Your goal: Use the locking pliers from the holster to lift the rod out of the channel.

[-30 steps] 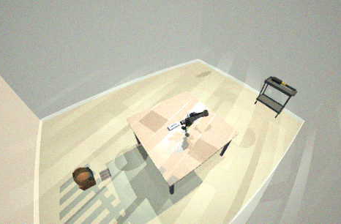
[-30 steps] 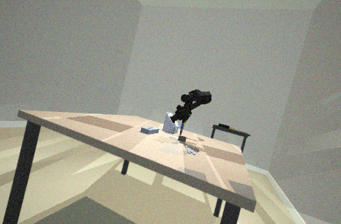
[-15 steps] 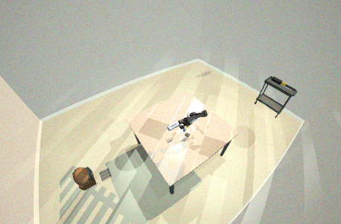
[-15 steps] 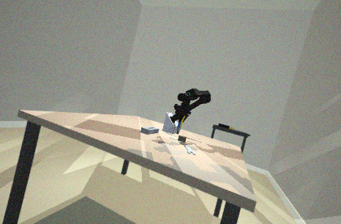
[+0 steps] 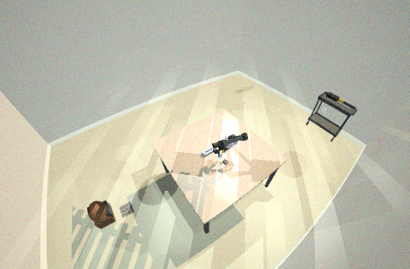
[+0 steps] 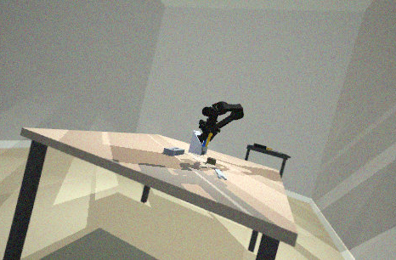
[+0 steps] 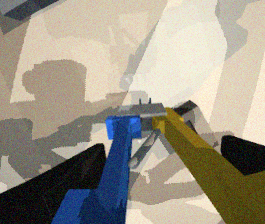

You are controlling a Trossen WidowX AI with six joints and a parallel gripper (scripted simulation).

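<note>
Now: the channel block 4 cm ahead of my gripper tip, 19 cm to the right of it and 12 cm below it. From my gripper tip the other things lie so: holster 3 cm behind, 6 cm to the left, 13 cm below; then grey link bar 1 cm ahead; then yellow handle 2 cm behind.
</note>
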